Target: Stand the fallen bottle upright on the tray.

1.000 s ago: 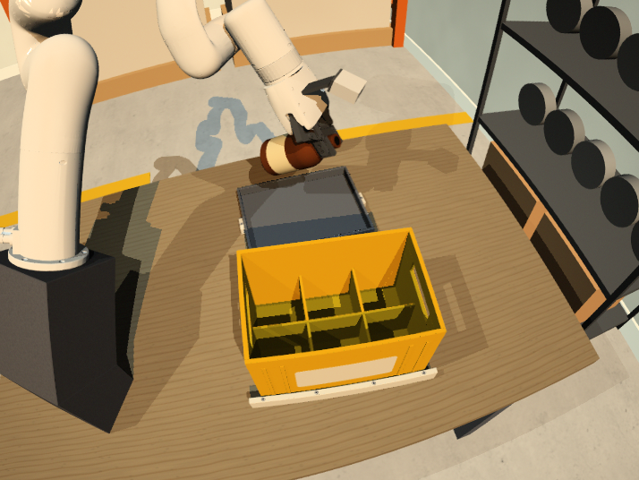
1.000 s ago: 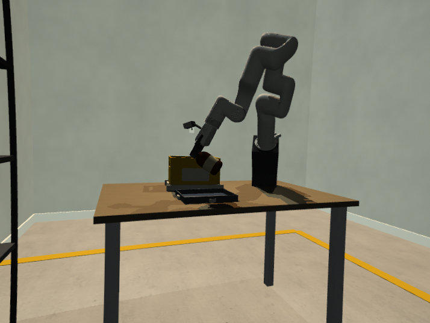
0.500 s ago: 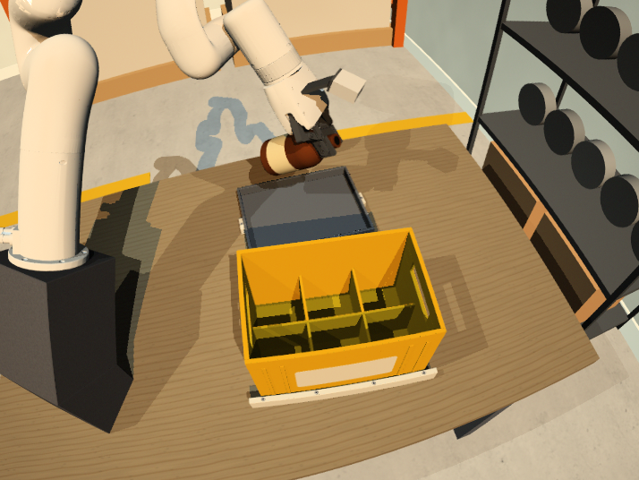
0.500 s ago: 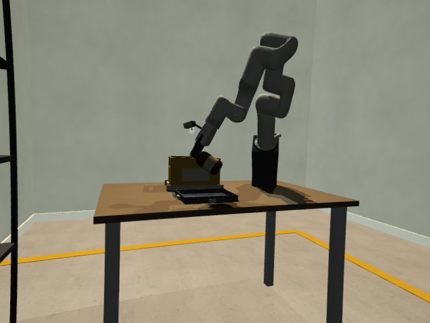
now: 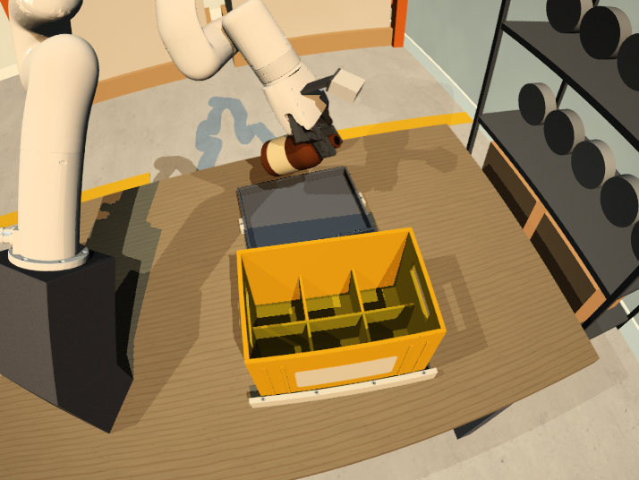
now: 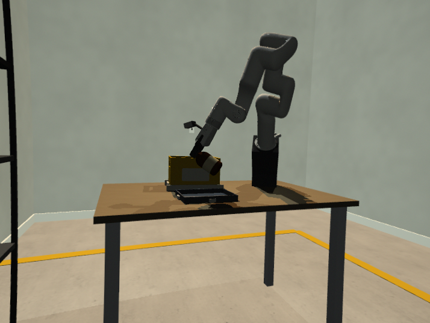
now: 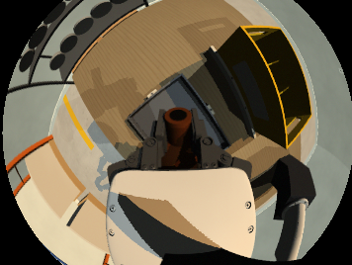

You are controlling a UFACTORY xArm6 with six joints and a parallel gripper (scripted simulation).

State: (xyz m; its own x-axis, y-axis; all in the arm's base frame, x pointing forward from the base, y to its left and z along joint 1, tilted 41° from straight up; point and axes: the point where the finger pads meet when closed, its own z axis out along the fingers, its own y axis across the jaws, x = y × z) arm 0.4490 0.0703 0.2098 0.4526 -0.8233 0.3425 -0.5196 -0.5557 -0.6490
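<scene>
The brown bottle is 40 mm behind my hand, 30 mm to the left of it and 30 mm below it. From my hand the other things lie so: dark grey tray 50 mm behind, 20 mm to the left, 200 mm below; then yellow crate 60 mm behind, 270 mm to the right, 130 mm below.
</scene>
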